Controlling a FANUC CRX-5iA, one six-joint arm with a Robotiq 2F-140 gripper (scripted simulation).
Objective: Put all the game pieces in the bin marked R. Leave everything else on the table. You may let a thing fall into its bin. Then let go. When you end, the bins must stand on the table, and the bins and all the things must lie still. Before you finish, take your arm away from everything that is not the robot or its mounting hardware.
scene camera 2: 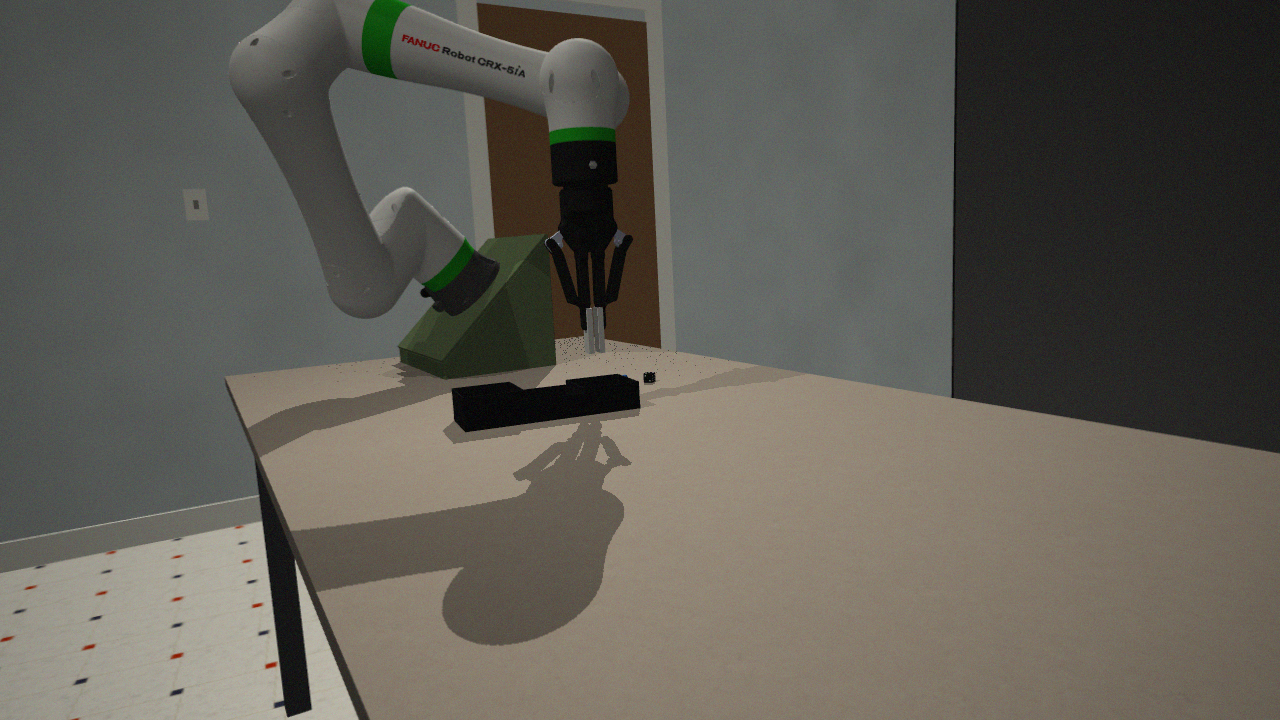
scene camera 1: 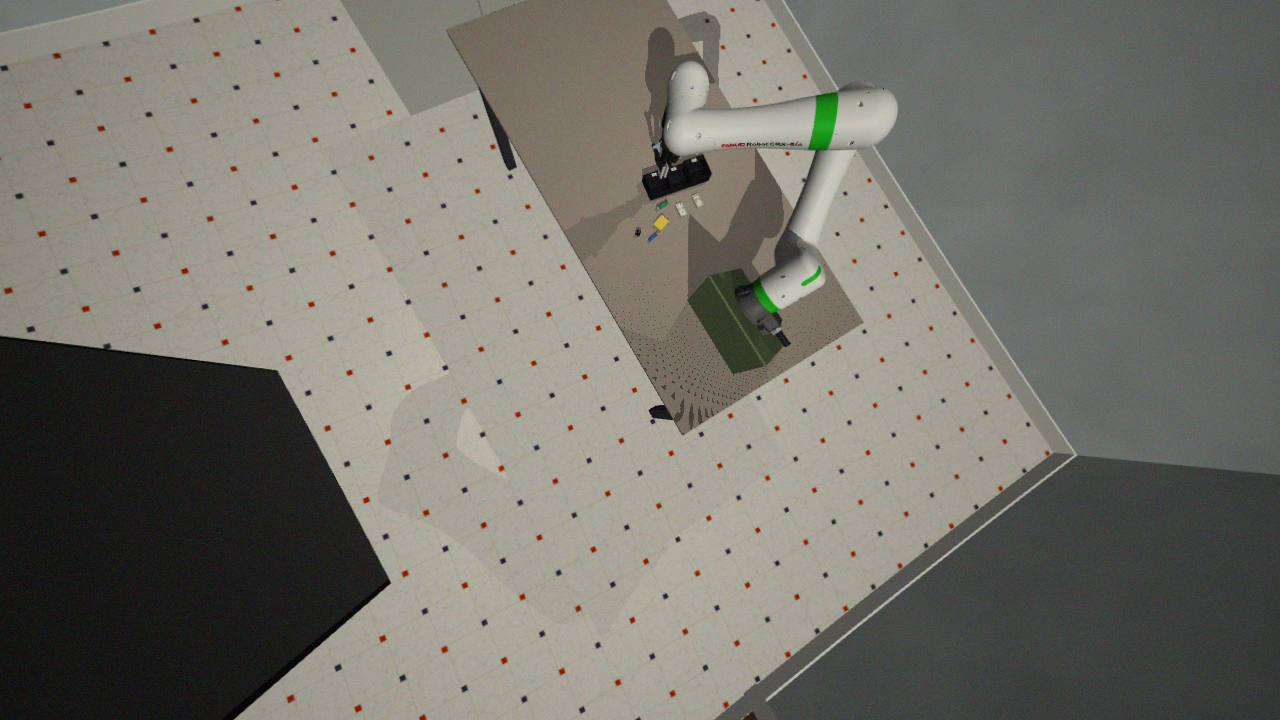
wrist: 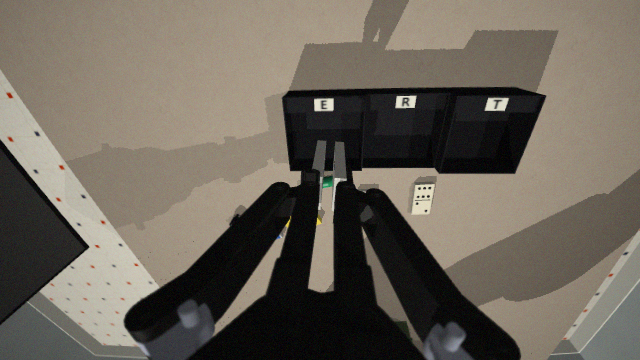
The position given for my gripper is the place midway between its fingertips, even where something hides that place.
I see my gripper [scene camera 2: 595, 352].
My gripper shows as well in the wrist view [wrist: 329, 155].
